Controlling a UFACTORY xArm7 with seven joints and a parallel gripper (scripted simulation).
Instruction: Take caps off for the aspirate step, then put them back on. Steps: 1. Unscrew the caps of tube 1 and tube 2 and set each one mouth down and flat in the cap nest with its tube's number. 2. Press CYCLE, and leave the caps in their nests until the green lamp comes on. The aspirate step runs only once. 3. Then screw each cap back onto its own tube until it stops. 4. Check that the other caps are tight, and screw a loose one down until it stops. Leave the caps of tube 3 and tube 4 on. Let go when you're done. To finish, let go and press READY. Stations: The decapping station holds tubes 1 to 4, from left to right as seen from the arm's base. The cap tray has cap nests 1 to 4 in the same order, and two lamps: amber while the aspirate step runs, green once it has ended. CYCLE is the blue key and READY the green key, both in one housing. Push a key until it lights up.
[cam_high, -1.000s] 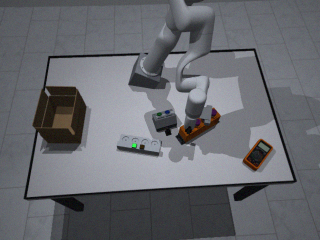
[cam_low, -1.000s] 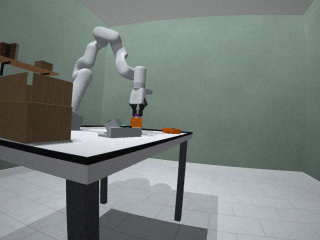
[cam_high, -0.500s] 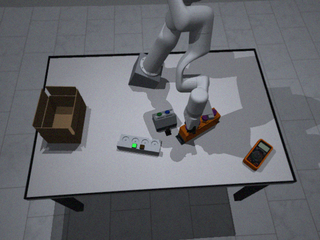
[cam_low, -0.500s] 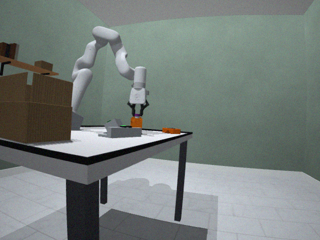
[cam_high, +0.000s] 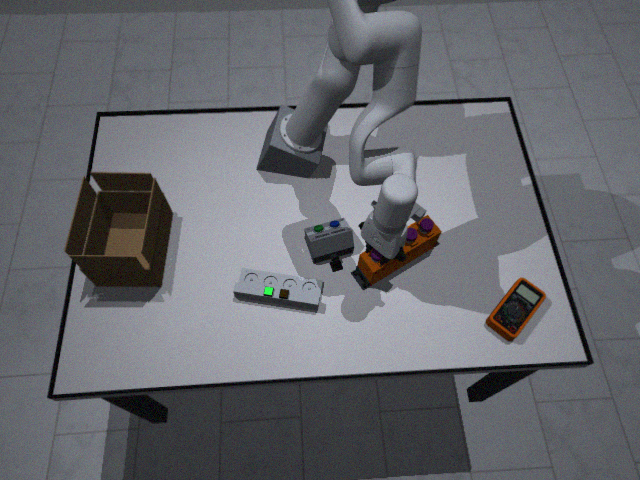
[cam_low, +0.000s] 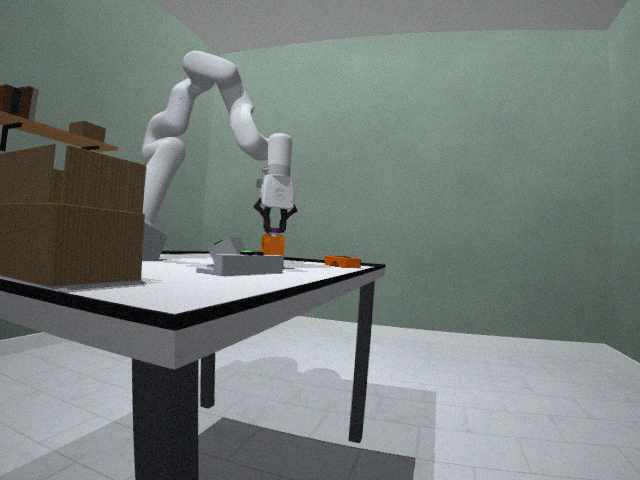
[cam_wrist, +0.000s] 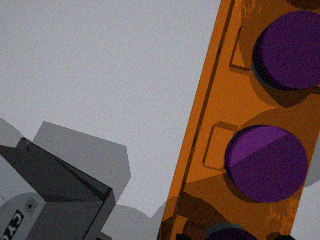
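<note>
Now: hand 90 mm past the green key, 150 mm to the left of it and 60 mm above it. Also, from my hand: tube 1: 90 mm behind, 130 mm to the left, 10 mm below; then blue key: 110 mm behind, 110 mm to the right, 60 mm below; then purple cap: 60 mm behind, 90 mm to the left, 20 mm below.
</note>
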